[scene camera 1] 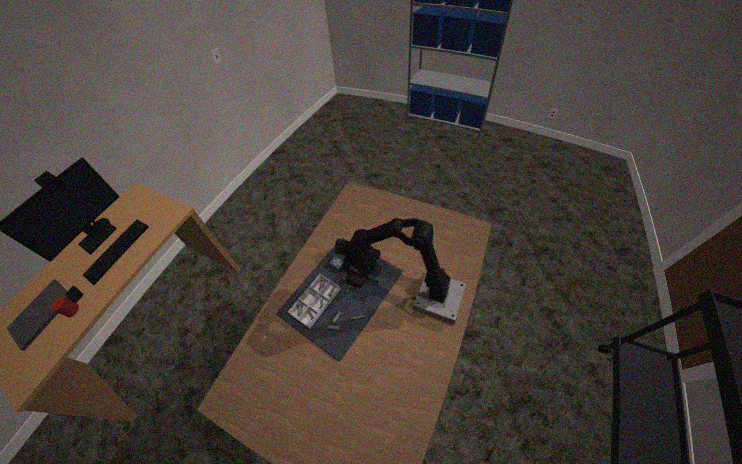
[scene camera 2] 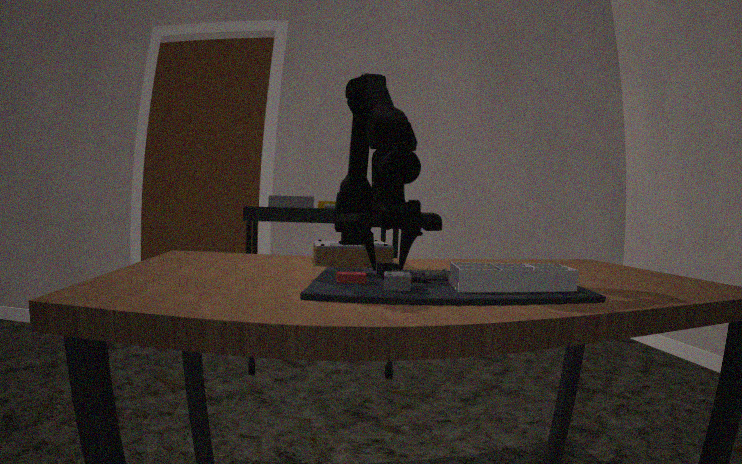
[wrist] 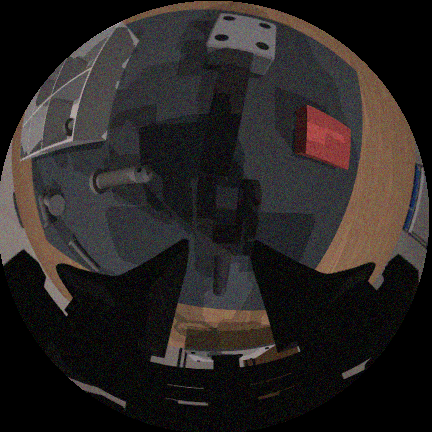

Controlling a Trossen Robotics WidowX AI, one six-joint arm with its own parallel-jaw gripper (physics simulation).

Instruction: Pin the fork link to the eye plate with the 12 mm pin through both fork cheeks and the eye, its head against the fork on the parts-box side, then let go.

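Places are measured from the arm's base along level axes (x ahead, y left, z up), in metres.
Where they show: gripper, between the fingertips: [scene camera 1: 366, 277] [scene camera 2: 387, 269] [wrist: 219, 245]; arm's base, origin of its link: [scene camera 1: 438, 294] [scene camera 2: 353, 243] [wrist: 225, 356].
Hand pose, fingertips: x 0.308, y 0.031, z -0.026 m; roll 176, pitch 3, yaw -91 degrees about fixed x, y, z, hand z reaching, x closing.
Each offset is from my fingertips to the top centre of the thing. Level surfaces: height alone.
The pale eye plate {0.153 m ahead, 0.012 m right, 0.013 m up} [wrist: 242, 32] [scene camera 2: 397, 281] with four holes lies on the mat; a dark bar runs from it towards the gripper in the wrist view. The dark fork link {0.003 m back, 0.003 m right, 0.013 m up} [wrist: 249, 205] lies beyond the bar's end, its two cheeks side by side around a small gap. Shadow hides whether the eye sits between them. A grey headed pin {0.049 m ahead, 0.072 m left, 0.009 m up} [wrist: 117, 179] lies on the mat on the parts-box side, apart from the fork, head towards the box; its size cannot be told. My gripper [wrist: 219, 245] [scene camera 2: 389, 267] is partly open and empty, low over the fork's rear end.
The white parts box {0.152 m ahead, 0.188 m left, 0.024 m up} [scene camera 1: 314, 300] [scene camera 2: 514, 280] [wrist: 100, 95] stands on the dark mat {0.011 m down} [scene camera 1: 341, 350]. A red block {0.084 m ahead, 0.074 m right, 0.003 m up} [wrist: 326, 137] [scene camera 2: 351, 277] lies on the other side of the fork. Another headed part {0.036 m ahead, 0.212 m left, 0.014 m up} [wrist: 54, 204] and a thin rod {0.042 m back, 0.175 m left, 0.003 m up} [wrist: 84, 255] lie left in the wrist view.
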